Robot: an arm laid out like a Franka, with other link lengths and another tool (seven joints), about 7 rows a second.
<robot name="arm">
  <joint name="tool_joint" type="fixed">
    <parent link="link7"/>
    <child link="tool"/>
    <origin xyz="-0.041 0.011 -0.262" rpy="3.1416 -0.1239 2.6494"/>
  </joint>
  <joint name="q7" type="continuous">
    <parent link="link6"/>
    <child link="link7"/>
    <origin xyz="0.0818 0 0"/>
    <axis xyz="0 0 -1"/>
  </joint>
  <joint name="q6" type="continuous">
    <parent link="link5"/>
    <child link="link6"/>
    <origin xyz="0 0 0"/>
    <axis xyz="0 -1 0"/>
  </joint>
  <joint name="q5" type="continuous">
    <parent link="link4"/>
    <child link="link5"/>
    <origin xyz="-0.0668 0 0.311"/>
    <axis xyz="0 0 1"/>
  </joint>
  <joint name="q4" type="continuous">
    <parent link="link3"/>
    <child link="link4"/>
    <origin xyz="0.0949 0 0"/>
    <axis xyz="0 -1 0"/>
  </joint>
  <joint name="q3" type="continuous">
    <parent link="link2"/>
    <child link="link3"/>
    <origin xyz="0 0 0.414"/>
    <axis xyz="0 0 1"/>
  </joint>
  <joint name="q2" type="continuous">
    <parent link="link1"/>
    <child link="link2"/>
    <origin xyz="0 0 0"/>
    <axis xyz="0 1 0"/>
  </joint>
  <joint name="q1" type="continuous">
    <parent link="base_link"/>
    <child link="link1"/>
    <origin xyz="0 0 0.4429"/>
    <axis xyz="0 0 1"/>
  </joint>
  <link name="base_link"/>
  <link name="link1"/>
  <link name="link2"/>
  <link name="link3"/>
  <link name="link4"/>
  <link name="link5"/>
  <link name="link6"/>
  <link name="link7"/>
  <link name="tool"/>
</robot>
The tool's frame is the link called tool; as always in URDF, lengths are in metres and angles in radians. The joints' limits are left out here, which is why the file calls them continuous.
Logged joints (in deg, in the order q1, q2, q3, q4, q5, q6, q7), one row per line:
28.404 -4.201 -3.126 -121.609 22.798 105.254 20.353
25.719 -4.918 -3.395 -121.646 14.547 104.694 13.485
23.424 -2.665 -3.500 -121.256 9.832 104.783 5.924
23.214 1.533 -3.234 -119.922 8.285 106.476 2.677
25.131 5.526 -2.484 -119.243 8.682 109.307 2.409
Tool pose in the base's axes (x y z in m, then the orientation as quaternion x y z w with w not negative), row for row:
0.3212 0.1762 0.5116 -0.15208 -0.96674 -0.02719 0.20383
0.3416 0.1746 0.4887 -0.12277 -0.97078 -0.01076 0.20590
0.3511 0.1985 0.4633 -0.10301 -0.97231 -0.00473 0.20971
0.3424 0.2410 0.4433 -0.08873 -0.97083 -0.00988 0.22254
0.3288 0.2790 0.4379 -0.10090 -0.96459 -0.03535 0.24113
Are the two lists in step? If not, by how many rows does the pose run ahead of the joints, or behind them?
The pose runs 2 rows ahead of the joints: the pose in row i belongs to the joints in row i + 2.
